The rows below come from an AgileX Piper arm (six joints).
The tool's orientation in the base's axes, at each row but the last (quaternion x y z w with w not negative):
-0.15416 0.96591 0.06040 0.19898
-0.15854 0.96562 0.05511 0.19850
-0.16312 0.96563 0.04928 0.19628
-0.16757 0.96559 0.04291 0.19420
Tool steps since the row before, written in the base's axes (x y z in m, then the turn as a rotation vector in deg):
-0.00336 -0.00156 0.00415 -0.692 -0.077 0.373
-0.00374 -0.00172 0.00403 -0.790 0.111 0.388
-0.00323 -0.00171 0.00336 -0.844 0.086 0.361
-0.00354 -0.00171 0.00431 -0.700 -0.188 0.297
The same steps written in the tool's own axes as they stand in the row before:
0.00169 -0.00016 -0.00530 0.475 0.171 -0.608
0.00213 -0.00022 -0.00535 0.501 0.381 -0.625
0.00199 -0.00043 -0.00453 0.566 0.374 -0.624
0.00192 -0.00033 -0.00550 0.550 0.067 -0.554

